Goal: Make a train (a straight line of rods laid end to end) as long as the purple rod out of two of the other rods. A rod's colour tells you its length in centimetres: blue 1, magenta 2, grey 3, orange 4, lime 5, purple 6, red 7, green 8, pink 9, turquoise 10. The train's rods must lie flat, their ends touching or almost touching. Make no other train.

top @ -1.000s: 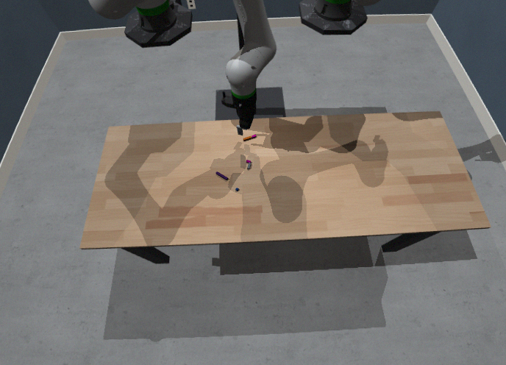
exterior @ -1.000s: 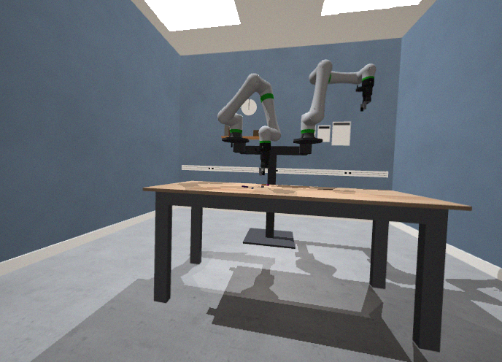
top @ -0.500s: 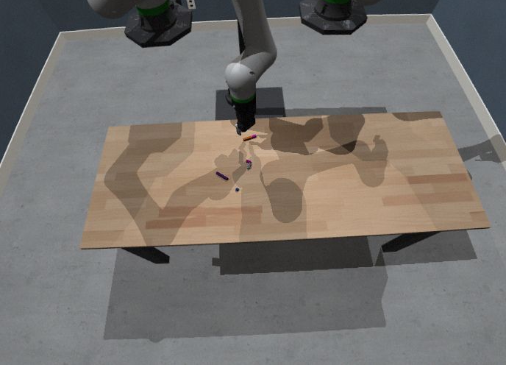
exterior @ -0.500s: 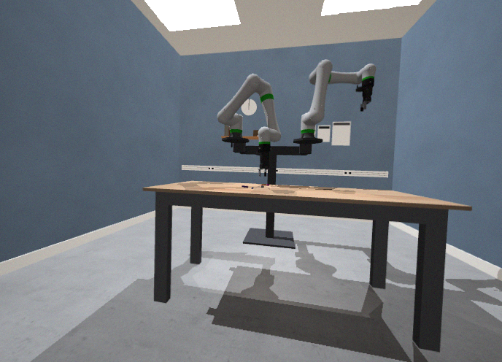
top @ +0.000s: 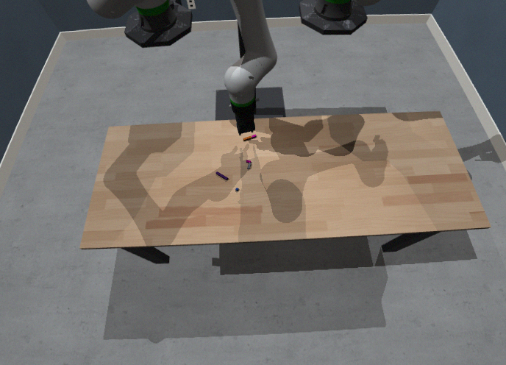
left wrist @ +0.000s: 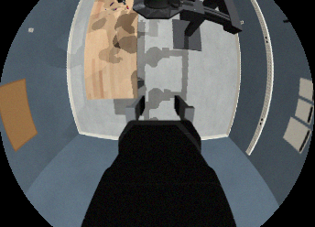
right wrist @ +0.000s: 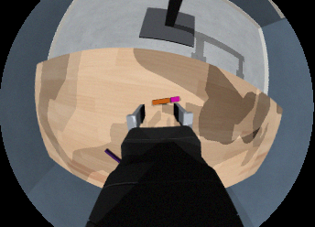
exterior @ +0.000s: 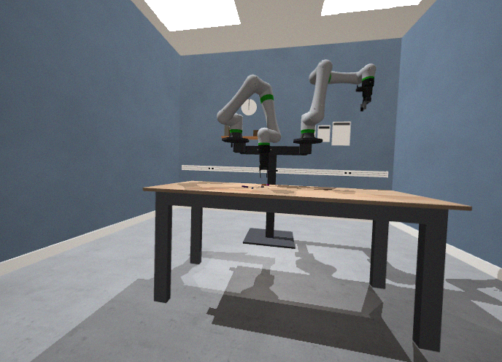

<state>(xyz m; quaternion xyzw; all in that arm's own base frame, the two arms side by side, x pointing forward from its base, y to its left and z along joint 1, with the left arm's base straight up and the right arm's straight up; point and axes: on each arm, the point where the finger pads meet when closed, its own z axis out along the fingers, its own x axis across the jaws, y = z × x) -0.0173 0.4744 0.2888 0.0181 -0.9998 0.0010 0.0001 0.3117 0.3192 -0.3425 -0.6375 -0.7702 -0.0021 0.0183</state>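
My right gripper is now 14 cm short of the grey rod and 8 cm above it. Also, from my right hand: orange rod 1 cm behind, 1 cm to the left, 8 cm below; then small blue rod 26 cm ahead, 6 cm to the right, 8 cm below; then purple rod 18 cm ahead, 12 cm to the right, 8 cm below.
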